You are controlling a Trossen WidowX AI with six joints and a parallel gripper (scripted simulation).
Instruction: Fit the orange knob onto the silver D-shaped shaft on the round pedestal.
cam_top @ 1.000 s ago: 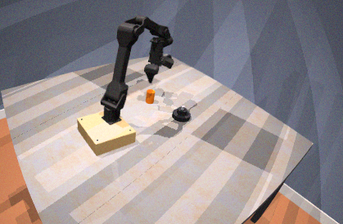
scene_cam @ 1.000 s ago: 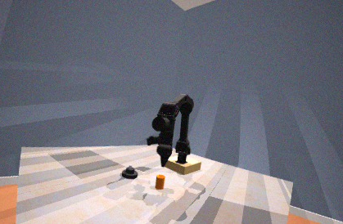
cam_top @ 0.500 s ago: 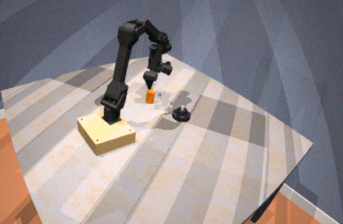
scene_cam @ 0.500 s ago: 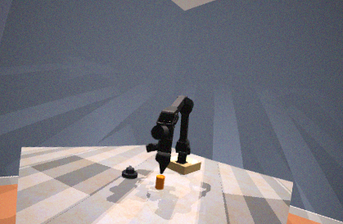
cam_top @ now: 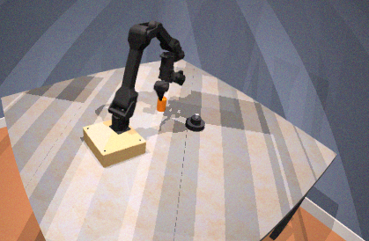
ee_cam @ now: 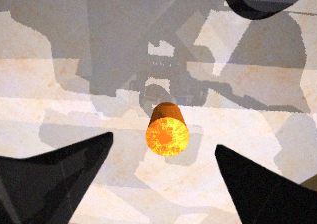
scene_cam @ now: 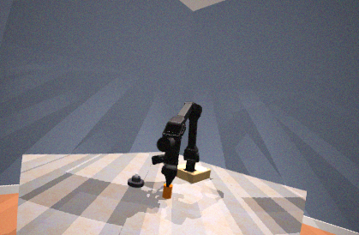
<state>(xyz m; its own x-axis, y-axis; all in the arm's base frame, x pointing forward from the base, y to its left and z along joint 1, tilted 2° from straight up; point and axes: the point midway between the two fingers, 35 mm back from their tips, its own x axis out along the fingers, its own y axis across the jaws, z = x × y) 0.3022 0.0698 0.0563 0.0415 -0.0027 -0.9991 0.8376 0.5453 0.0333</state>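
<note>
My gripper tip is now 30 mm above the orange knob. The rest, counted from my gripper tip: round pedestal: 20 mm ahead, 190 mm to the right, 40 mm below.
</note>
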